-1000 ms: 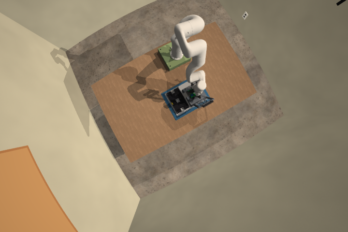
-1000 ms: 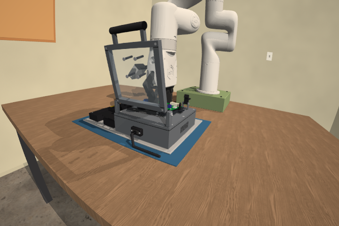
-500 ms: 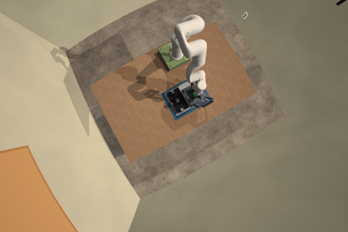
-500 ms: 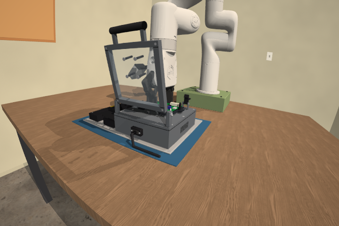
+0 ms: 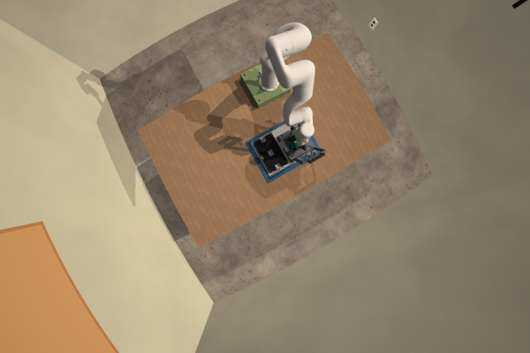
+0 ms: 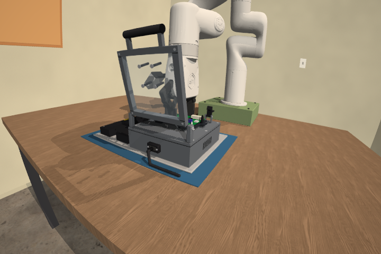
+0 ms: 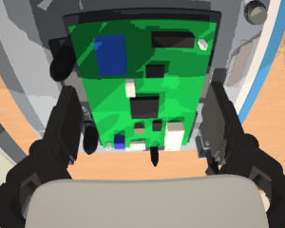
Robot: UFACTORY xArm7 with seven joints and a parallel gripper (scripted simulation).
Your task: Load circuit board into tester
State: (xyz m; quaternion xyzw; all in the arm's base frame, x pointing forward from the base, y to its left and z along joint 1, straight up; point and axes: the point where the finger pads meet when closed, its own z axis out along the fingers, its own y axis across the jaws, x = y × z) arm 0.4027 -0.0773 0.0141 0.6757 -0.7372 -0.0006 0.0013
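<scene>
Now: hand right at the green circuit board. Also, from my hand: latch hook (60 mm to the left, 60 mm behind, 10 mm above); then tester lid (120 mm ahead, 100 mm above, 10 mm to the right).
</scene>
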